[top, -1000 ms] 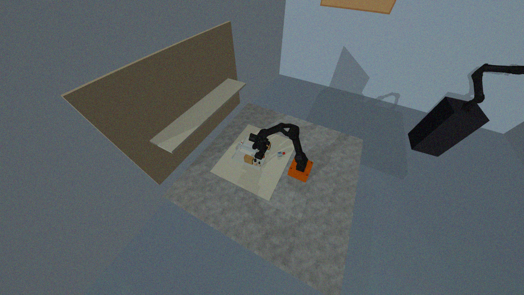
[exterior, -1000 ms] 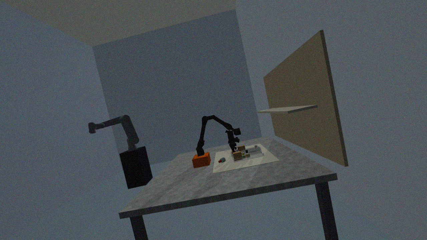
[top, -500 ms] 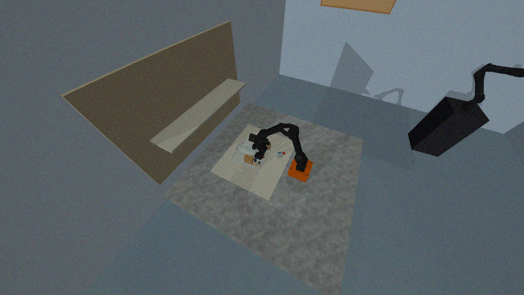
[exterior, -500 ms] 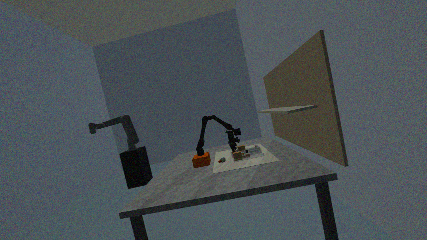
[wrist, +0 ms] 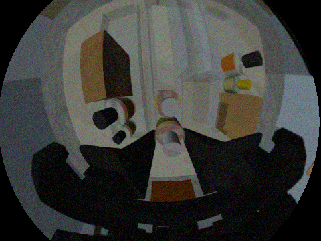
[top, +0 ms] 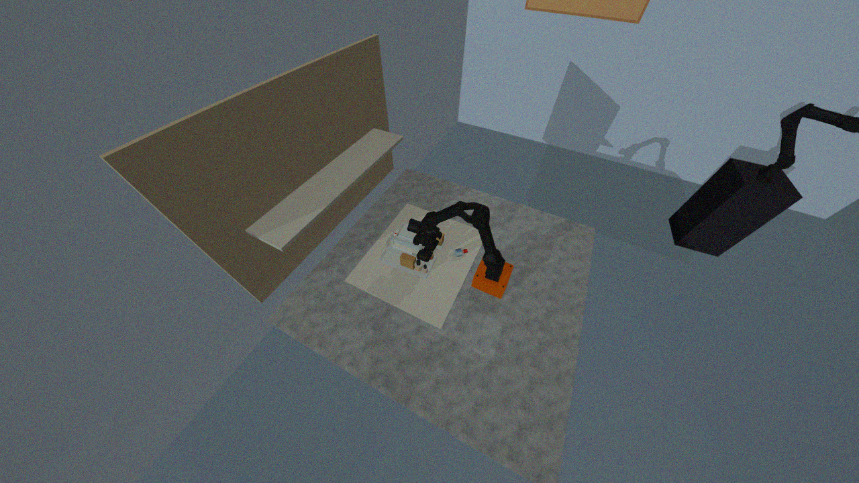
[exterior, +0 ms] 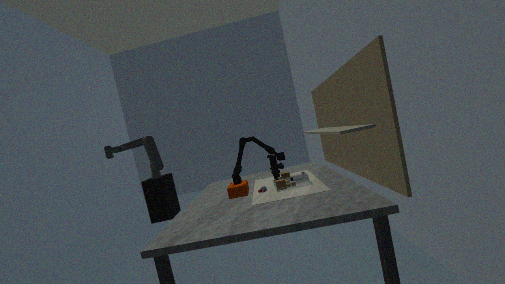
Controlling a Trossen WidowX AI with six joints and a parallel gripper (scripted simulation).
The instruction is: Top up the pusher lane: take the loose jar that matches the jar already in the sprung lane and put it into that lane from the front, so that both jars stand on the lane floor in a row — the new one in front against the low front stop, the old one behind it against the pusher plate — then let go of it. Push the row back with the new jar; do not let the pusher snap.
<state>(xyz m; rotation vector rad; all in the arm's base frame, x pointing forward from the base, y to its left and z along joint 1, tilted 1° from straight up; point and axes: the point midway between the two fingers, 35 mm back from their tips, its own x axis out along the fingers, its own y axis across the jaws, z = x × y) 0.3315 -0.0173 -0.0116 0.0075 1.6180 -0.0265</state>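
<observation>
The clear lane is 14 cm ahead of my gripper tip, 3 cm to the right of it and 3 cm below it. Also, from my gripper tip: pusher plate 14 cm ahead, 3 cm to the right.
</observation>
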